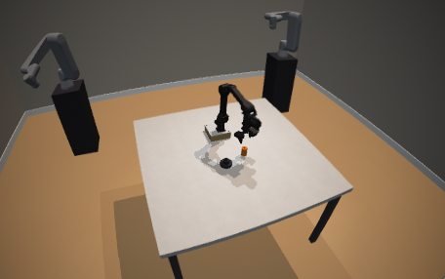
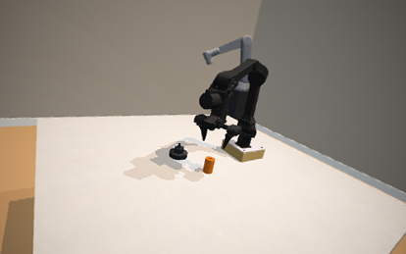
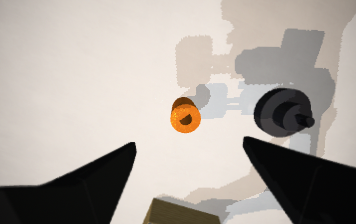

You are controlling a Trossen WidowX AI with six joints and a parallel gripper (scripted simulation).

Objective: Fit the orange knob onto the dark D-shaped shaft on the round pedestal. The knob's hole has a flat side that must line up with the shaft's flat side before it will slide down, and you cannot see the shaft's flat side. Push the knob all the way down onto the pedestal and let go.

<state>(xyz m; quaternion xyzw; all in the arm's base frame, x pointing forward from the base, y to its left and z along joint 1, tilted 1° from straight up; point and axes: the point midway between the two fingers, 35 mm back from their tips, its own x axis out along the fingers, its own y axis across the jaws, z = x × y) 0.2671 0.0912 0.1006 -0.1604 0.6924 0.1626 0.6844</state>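
My gripper tip is 9 cm above the orange knob. Round my gripper tip: dark shaft: 6 cm ahead, 16 cm to the right, 9 cm below.
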